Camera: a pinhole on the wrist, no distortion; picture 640 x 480 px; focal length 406.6 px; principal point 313.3 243.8 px. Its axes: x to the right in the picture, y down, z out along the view. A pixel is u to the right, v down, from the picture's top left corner.
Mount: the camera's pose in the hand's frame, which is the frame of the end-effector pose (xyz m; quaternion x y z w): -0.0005 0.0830 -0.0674 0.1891 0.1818 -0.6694 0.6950
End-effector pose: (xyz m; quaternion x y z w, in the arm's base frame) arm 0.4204 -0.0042 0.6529 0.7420 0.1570 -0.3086 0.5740
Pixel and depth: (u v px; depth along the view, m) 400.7 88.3 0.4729
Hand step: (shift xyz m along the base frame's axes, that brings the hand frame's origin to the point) -0.3611 -0.1764 -0.1182
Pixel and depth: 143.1 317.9 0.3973
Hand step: -0.0343 -0.3582 -0.0753
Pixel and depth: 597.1 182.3 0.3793
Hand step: -0.2703 -0.0135 -0.2441
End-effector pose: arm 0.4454 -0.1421 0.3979 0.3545 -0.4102 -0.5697 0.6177
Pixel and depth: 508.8 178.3 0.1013
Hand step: -0.0001 0.0137 -0.0134
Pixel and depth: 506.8 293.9 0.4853
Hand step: -0.3620 -0.0963 -0.2217
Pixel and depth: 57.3 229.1 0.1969
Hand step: -0.1133 0.0261 0.1481
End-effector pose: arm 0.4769 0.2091 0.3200 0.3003 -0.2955 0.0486 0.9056
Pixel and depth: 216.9 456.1 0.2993
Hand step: 0.0098 -0.1471 0.2332
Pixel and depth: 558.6 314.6 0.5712
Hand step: 0.0964 -0.5622 -0.0315
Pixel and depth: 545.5 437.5 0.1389
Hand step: 0.0636 -0.0575 0.0198
